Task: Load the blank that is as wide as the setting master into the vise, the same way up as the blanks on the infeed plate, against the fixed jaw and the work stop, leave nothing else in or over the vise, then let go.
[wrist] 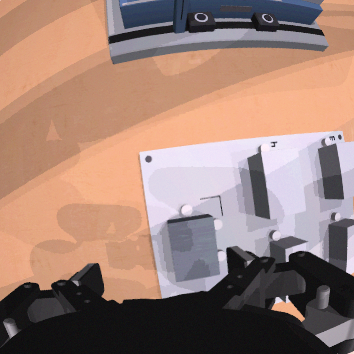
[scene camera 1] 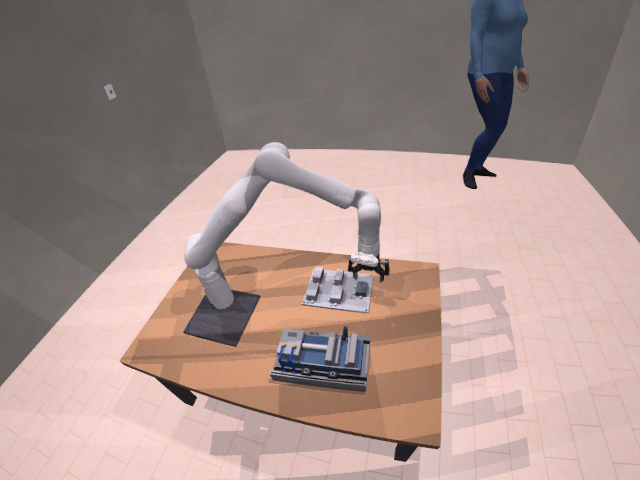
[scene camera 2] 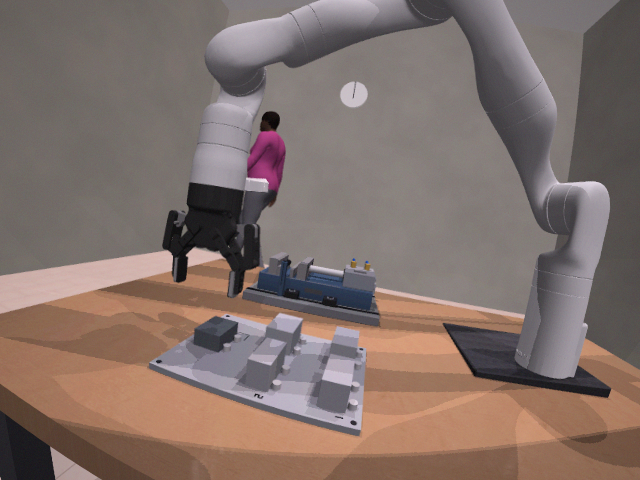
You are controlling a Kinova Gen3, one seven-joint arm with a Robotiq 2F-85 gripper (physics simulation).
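Pixels of known places: gripper, fingertip midpoint: (wrist: 163,270) (scene camera 1: 368,279) (scene camera 2: 205,288); arm's base at its link origin: (scene camera 1: 223,299) (scene camera 2: 540,365).
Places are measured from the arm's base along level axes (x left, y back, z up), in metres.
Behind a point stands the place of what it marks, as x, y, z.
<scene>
My gripper (scene camera 1: 368,279) {0.169, -0.560, 0.068} (scene camera 2: 206,287) {0.169, -0.560, 0.068} (wrist: 163,270) {0.169, -0.560, 0.068} is open and empty, fingers down, above the dark block's end of the infeed plate (scene camera 1: 324,291) {0.140, -0.391, -0.005} (scene camera 2: 196,366) {0.239, -0.515, -0.005} (wrist: 165,175) {0.102, -0.553, -0.005}. A dark grey block (scene camera 1: 360,288) {0.162, -0.531, 0.020} (scene camera 2: 216,332) {0.190, -0.521, 0.020} (wrist: 194,247) {0.168, -0.533, 0.020}, apparently the setting master, lies low on that plate against small pins. Several taller light grey blanks, such as one blank (scene camera 1: 336,294) {0.107, -0.451, 0.031} (scene camera 2: 283,330) {0.147, -0.440, 0.031} (wrist: 285,175) {0.113, -0.446, 0.031} and another blank (scene camera 1: 312,292) {0.098, -0.359, 0.030} (scene camera 2: 345,341) {0.131, -0.353, 0.031}, stand beside it; their widths are hard to compare. The blue vise (scene camera 1: 316,356) {-0.162, -0.457, 0.047} (scene camera 2: 330,291) {-0.087, -0.422, 0.034} (wrist: 150,15) {-0.071, -0.557, 0.023} shows no block between its grey jaws. The wrist view cuts off its jaws.
The wooden table (scene camera 1: 403,361) {-0.091, -0.727, -0.013} (scene camera 2: 439,428) {0.208, -0.221, -0.013} (wrist: 75,165) {0.083, -0.646, -0.013} carries the plate, the vise and the arm's dark base mat (scene camera 1: 206,330) {-0.150, -0.005, -0.004} (scene camera 2: 480,356) {0.001, -0.114, -0.003}. Upright jaws, a dark post and yellow-topped fittings with blue hoses rise from the vise. People stand beyond the table.
</scene>
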